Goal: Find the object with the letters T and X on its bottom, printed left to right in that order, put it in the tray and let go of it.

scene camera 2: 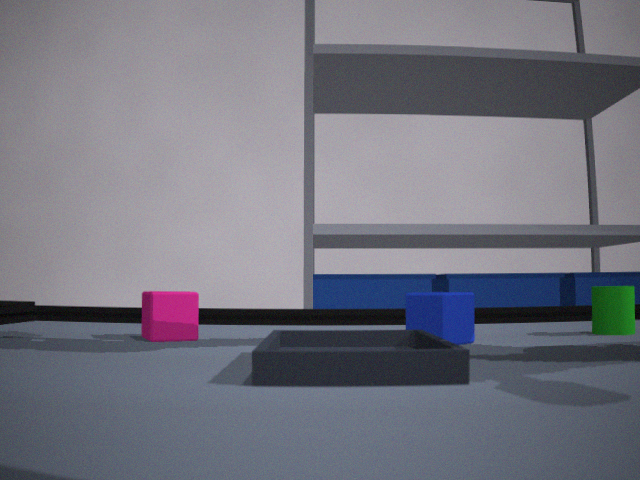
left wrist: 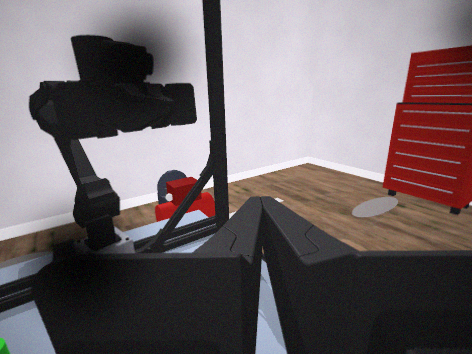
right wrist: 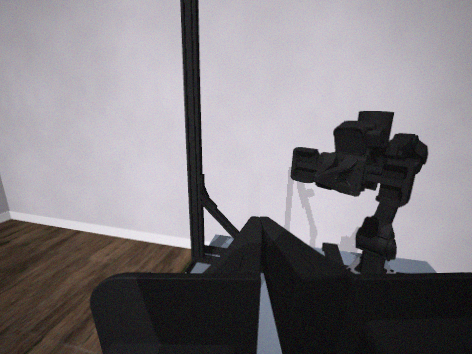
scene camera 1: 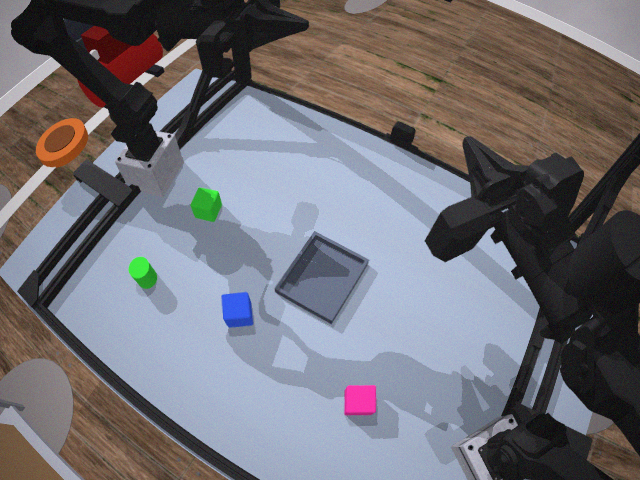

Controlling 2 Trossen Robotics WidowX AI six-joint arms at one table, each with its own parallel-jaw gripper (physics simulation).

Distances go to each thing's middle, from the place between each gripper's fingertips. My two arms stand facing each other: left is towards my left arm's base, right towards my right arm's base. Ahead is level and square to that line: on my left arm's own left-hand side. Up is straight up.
I see my left gripper 80 mm short of the grey tray [scene camera 1: 320,279], 110 mm to the left of it and 370 mm above it.
Now: the grey tray 41 cm below my right hand, 11 cm to the left of it and 8 cm ahead of it.
